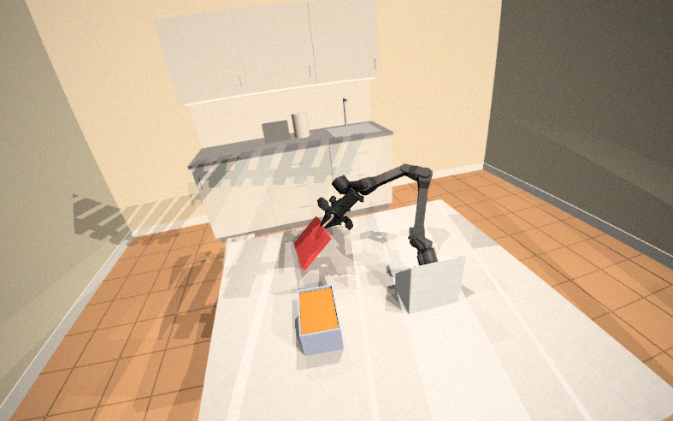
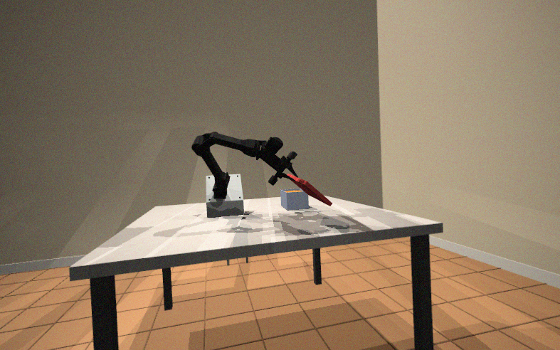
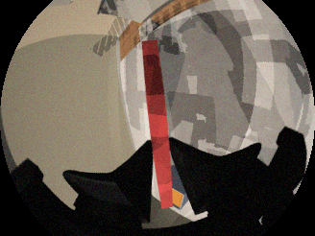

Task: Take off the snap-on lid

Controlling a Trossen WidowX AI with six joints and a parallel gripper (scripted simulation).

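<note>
My gripper tip is now 60 mm short of the red lid, 50 mm above it and 20 mm to the right of it. The rest, counted from my gripper tip: storage box: 370 mm to the left, 140 mm below, 40 mm ahead.
</note>
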